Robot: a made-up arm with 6 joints.
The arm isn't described. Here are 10 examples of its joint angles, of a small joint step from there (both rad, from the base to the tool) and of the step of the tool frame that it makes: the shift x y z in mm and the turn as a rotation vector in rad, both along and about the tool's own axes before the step.
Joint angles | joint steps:
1: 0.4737 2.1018 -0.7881 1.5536 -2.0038 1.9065 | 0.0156 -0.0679 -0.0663 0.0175 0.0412 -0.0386
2: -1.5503 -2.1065 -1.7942 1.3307 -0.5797 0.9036 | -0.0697 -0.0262 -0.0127 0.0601 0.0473 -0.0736
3: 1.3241 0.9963 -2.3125 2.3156 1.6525 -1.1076 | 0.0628 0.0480 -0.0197 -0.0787 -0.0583 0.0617
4: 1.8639 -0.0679 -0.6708 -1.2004 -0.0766 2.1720 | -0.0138 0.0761 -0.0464 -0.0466 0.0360 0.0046
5: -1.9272 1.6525 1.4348 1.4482 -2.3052 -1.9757 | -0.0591 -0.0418 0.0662 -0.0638 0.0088 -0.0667
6: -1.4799 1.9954 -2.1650 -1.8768 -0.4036 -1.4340 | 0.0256 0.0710 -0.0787 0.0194 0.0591 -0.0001
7: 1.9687 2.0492 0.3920 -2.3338 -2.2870 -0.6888 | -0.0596 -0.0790 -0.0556 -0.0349 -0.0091 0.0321
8: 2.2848 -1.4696 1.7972 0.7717 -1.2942 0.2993 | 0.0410 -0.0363 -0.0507 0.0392 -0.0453 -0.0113
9: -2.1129 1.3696 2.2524 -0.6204 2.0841 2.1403 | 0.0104 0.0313 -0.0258 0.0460 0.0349 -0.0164
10: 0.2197 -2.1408 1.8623 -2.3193 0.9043 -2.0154 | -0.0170 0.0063 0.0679 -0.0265 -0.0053 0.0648
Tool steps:
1: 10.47 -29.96 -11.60 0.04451 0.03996 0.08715
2: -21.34 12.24 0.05 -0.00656 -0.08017 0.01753
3: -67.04 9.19 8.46 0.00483 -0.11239 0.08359
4: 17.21 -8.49 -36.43 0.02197 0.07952 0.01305
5: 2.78 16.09 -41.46 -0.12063 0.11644 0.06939
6: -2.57 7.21 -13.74 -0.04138 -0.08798 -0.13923
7: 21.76 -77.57 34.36 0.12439 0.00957 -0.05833
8: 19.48 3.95 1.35 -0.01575 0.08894 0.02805
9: 11.58 20.85 -3.69 -0.03150 -0.02506 0.00469
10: -4.18 4.77 -1.81 0.02688 -0.01524 0.04648
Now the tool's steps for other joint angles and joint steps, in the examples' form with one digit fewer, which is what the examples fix.
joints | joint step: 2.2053 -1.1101 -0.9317 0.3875 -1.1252 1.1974 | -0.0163 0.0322 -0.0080 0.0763 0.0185 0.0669
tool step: 21.8 -21.2 -18.1 0.1022 0.0938 0.0216
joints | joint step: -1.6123 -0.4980 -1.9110 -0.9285 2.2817 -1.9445 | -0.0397 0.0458 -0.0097 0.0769 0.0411 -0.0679
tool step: 36.9 27.7 -2.2 -0.0891 0.1255 -0.0180
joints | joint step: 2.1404 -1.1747 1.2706 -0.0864 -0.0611 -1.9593 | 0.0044 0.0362 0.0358 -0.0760 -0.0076 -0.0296
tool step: 23.8 33.9 -7.3 -0.0911 0.0505 -0.0086
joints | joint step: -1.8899 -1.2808 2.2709 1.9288 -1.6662 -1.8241 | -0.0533 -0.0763 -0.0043 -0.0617 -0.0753 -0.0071
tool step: -19.2 -22.3 9.8 0.0698 -0.0183 0.1200
